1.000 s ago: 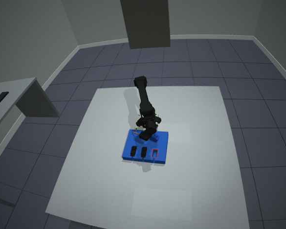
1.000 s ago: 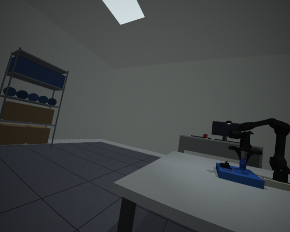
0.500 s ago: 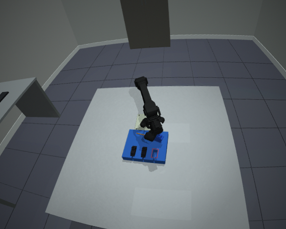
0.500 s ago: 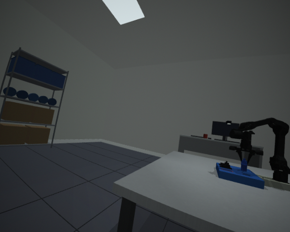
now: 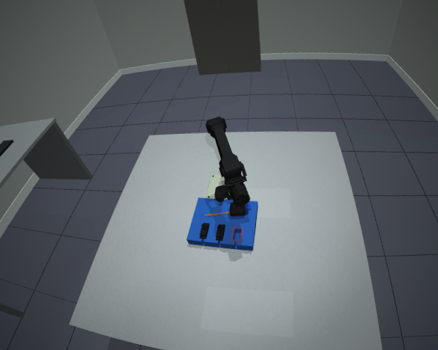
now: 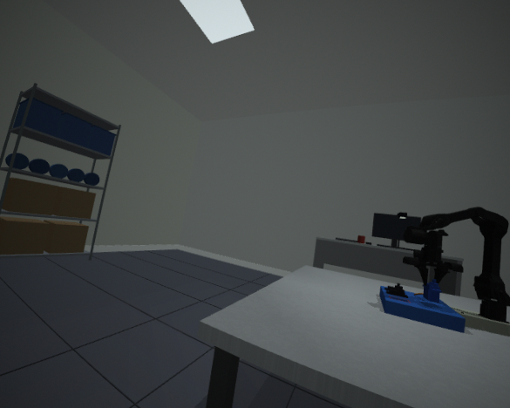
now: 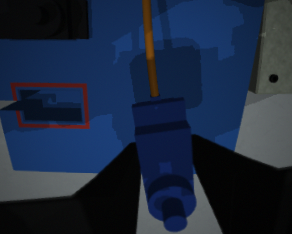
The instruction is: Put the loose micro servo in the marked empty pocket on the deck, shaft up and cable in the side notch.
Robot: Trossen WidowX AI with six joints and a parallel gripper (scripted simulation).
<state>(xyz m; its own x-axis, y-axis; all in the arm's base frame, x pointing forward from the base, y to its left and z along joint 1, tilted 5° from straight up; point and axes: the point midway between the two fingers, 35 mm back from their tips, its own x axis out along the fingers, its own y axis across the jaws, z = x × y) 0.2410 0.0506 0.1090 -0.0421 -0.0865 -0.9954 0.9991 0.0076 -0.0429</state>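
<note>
My gripper tip is now 10 cm above the blue deck, 7 cm to the left of it and 2 cm past it.
</note>
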